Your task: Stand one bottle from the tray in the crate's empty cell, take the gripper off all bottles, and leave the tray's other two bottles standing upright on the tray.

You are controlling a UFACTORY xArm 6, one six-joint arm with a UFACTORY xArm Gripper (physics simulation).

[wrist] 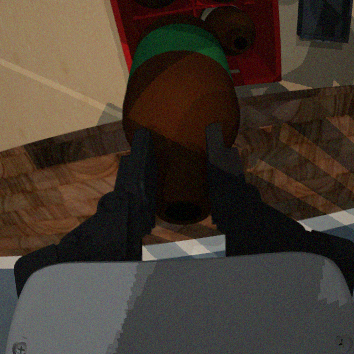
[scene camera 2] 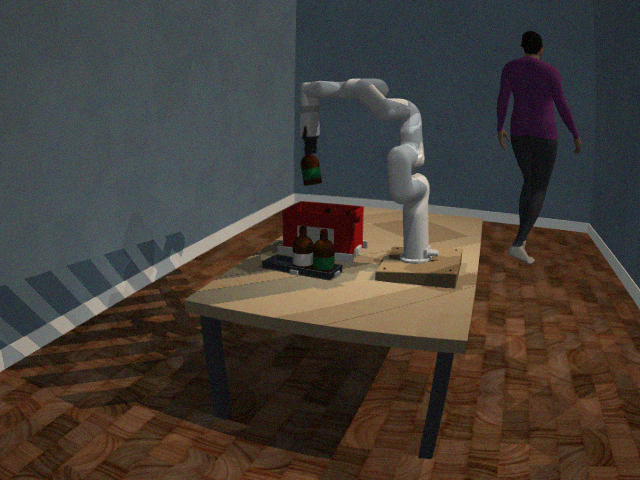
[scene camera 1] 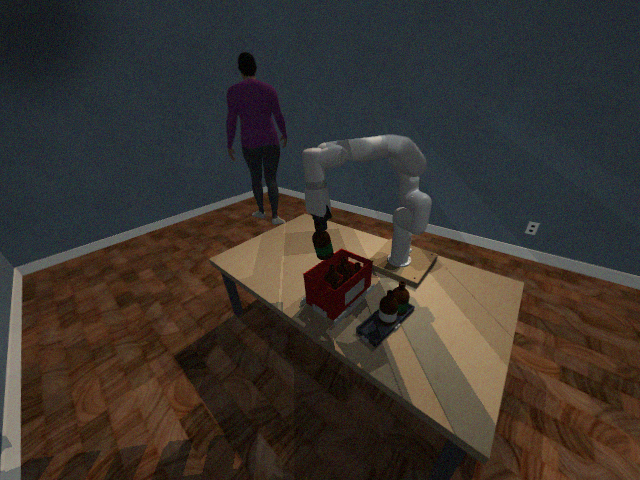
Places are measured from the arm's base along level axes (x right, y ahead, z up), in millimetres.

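Pixels of known places: gripper, fingertip midpoint: (wrist: 179,148) (scene camera 2: 310,153) (scene camera 1: 321,229); arm's base at its link origin: (scene camera 2: 416,258) (scene camera 1: 398,259).
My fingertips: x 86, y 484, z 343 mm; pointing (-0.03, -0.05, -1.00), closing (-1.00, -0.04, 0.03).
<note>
For each thing: its top centre in the pictures, then the offset to it from my fingertips. Level surfaces: height alone.
- brown bottle with a green label, top centre: (wrist: 185,192) (scene camera 2: 310,146) (scene camera 1: 320,222) dx -2, dy +3, dz +29 mm
- red crate at its top centre: (scene camera 2: 323,208) (scene camera 1: 338,267) dx -25, dy -72, dz -213 mm
- white-label bottle at its top centre: (scene camera 2: 303,226) (scene camera 1: 390,292) dx -273, dy -115, dz -228 mm
- green-label bottle at its top centre: (scene camera 2: 323,229) (scene camera 1: 402,282) dx -274, dy -198, dz -228 mm
- dark tray at its top centre: (scene camera 2: 301,263) (scene camera 1: 386,316) dx -273, dy -109, dz -363 mm
- wooden table at its surface level: dz -388 mm
My gripper (scene camera 1: 320,223) (scene camera 2: 310,145) (wrist: 179,148) is shut on the neck of a brown bottle with a green label (scene camera 1: 322,244) (scene camera 2: 311,167) (wrist: 182,95). The bottle hangs slightly tilted, its base above the rim level of the red crate (scene camera 1: 320,294) (scene camera 2: 346,227) (wrist: 260,72). In the wrist view it overlaps the crate's left wall and hides part of the inside. Several brown bottles stand in the crate, one of them (scene camera 1: 334,277) (wrist: 230,27) clearly visible. A white-label bottle (scene camera 1: 388,308) (scene camera 2: 303,253) and a green-label bottle (scene camera 1: 402,297) (scene camera 2: 324,253) stand upright on the dark tray (scene camera 1: 369,335) (scene camera 2: 276,265) (wrist: 325,20).
The crate and tray stand on the wooden table (scene camera 1: 465,330) (scene camera 2: 336,310), the tray beside the crate. The arm's base board (scene camera 1: 421,273) (scene camera 2: 418,274) is near both. A person in a purple top (scene camera 1: 253,113) (scene camera 2: 529,98) stands beyond the table.
</note>
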